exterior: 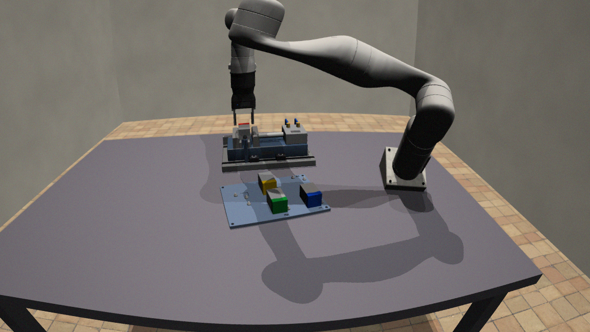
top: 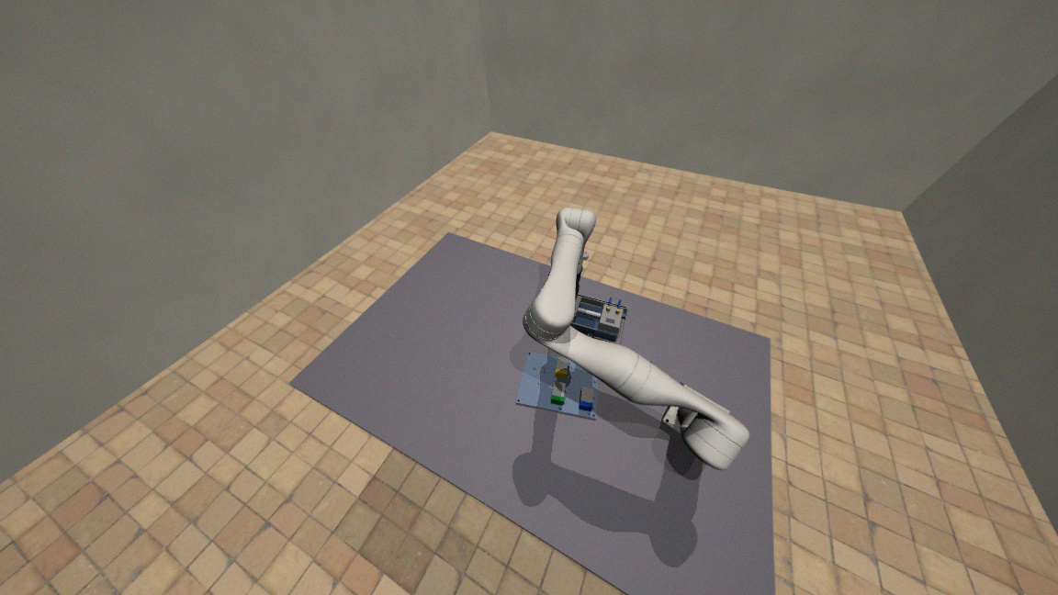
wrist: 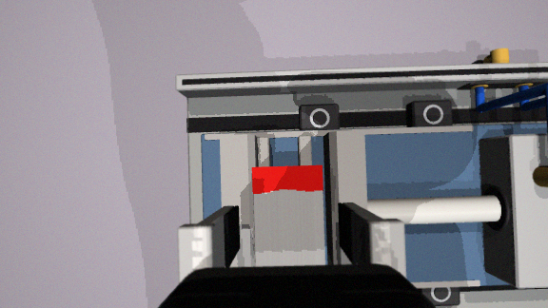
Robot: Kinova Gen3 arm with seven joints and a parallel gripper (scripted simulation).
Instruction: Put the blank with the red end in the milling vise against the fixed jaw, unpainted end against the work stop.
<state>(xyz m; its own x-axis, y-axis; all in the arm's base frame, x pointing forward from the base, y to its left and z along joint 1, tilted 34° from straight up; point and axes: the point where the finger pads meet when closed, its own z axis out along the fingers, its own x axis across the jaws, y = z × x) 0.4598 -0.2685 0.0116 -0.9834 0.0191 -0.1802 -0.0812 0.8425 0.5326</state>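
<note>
Right now the red-ended blank is 4 cm below my hand. The rest, counted from my hand: work stop: 1 cm behind, 5 cm to the left, 5 cm below; sliding jaw: 4 cm behind, 6 cm below; fixed jaw: 3 cm ahead, 6 cm below.
</note>
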